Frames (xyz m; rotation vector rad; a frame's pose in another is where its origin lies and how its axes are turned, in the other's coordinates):
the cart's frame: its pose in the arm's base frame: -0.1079 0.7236 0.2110 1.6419 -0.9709 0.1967
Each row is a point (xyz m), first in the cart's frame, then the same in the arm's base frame.
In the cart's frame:
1: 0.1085 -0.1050 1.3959
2: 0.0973 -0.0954 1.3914
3: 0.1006 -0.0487 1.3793
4: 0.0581 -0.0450 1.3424
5: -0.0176 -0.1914 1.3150
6: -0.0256 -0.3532 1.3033
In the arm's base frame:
1: -0.4675 -0.5505 -0.2566
2: -0.4796 -0.5411 -0.2547
3: -0.5047 -0.5320 -0.2144
4: -0.5213 -0.4791 -0.2249
5: -0.4610 -0.4190 -0.3687
6: -0.3523 -0.4054 -0.4886

